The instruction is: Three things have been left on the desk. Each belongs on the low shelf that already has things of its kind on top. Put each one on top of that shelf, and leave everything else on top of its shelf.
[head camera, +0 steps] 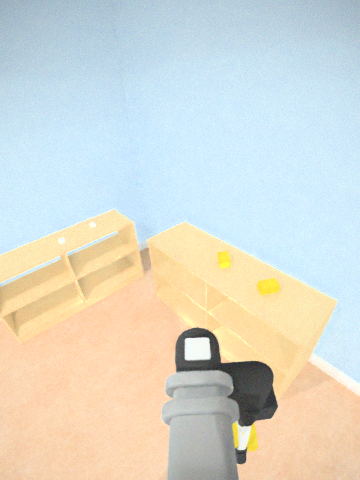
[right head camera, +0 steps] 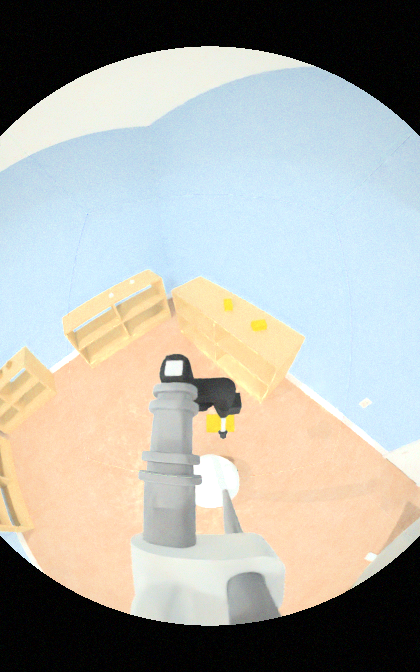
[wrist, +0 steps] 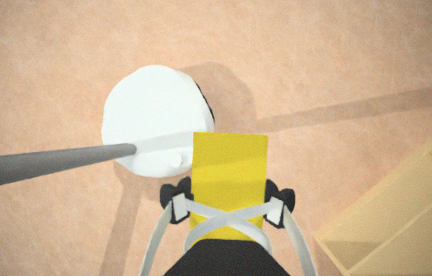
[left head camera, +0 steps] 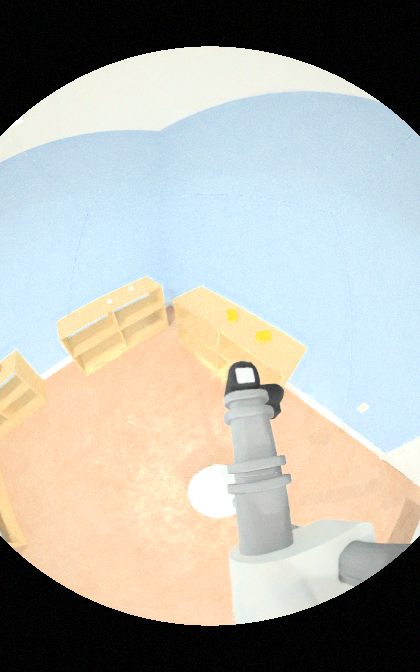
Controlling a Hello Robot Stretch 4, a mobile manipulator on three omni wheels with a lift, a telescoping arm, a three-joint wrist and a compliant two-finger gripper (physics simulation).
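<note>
My gripper is shut on a yellow block, with a fingertip on each side of it, high above the floor. The block also shows partly behind the wrist in the head camera view. Two yellow things lie on top of a closed-back wooden low shelf, beyond the gripper. Two small white things lie on top of another low shelf to its left. The desk does not show clearly.
More low shelves stand at the far left and the near left. Blue walls meet behind the two back shelves. The white round base is below the gripper. A corner of a shelf shows at the lower right of the wrist view.
</note>
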